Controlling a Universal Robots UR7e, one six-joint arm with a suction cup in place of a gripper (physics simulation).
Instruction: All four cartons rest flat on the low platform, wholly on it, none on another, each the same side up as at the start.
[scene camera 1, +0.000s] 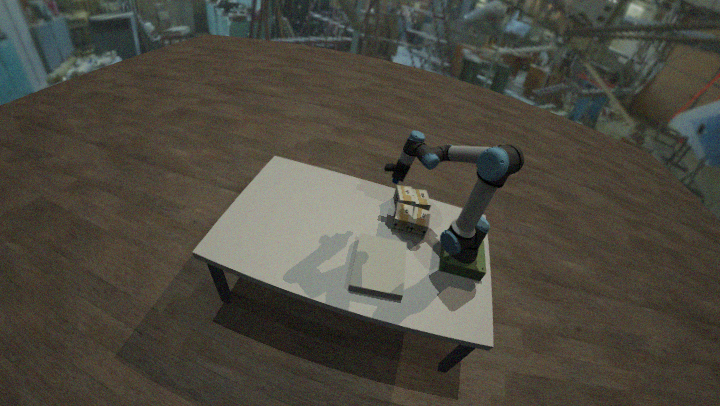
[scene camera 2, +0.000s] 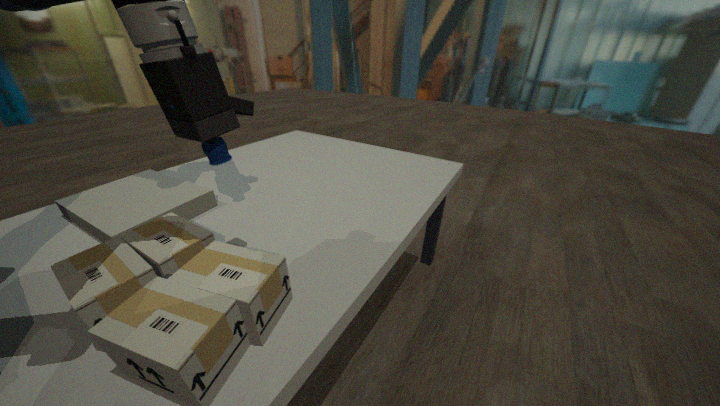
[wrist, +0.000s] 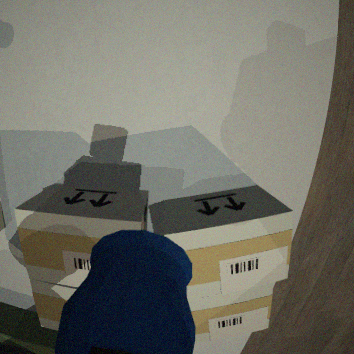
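Pixels of known places: end effector, tool point: (scene camera 1: 395, 181) (scene camera 2: 220, 159) (wrist: 139, 271); arm's base, origin of the base link: (scene camera 1: 462, 252).
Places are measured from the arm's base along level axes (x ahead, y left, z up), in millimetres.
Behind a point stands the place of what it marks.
Note:
Four white cartons with tan tape and barcode labels on top stand close together on the table behind the low platform (scene camera 1: 378, 264) {x 405, y 212, z -23 mm} (scene camera 2: 136, 204) {x 382, y 135, z -23 mm}. They are the back left carton (scene camera 1: 404, 193) {x 375, y -301, z 26 mm} (scene camera 2: 231, 274) {x 360, y -327, z 25 mm} (wrist: 225, 212) {x 411, y -297, z -1 mm}, the back right carton (scene camera 1: 422, 198) {x 266, y -307, z 24 mm} (scene camera 2: 163, 327) {x 265, y -337, z 25 mm} (wrist: 230, 322) {x 266, y -336, z 25 mm}, the front left carton (scene camera 1: 403, 211) {x 356, y -146, z 25 mm} (scene camera 2: 163, 241) {x 338, y -163, z 25 mm} (wrist: 45, 250) {x 347, y -108, z 25 mm} and the front right carton (scene camera 1: 422, 216) {x 249, y -152, z 25 mm} (scene camera 2: 93, 276) {x 241, y -167, z 25 mm} (wrist: 47, 306) {x 256, y -100, z 25 mm}. Arrows on visible sides point up. My blue suction cup (scene camera 1: 396, 179) (scene camera 2: 217, 153) (wrist: 142, 250) is off and empty, above and left of the cartons in scene camera 1. It hides part of them in the wrist view.
The white table (scene camera 1: 282, 211) {x 978, y 31, z -71 mm} (scene camera 2: 352, 191) {x 823, y -214, z -71 mm} bears the cartons, the platform and the arm's green base (scene camera 1: 463, 267) {x -8, y 97, z -5 mm}, which stands to the right in scene camera 1. The table's back edge lies close behind the cartons. Arm shadows cross the platform and table.

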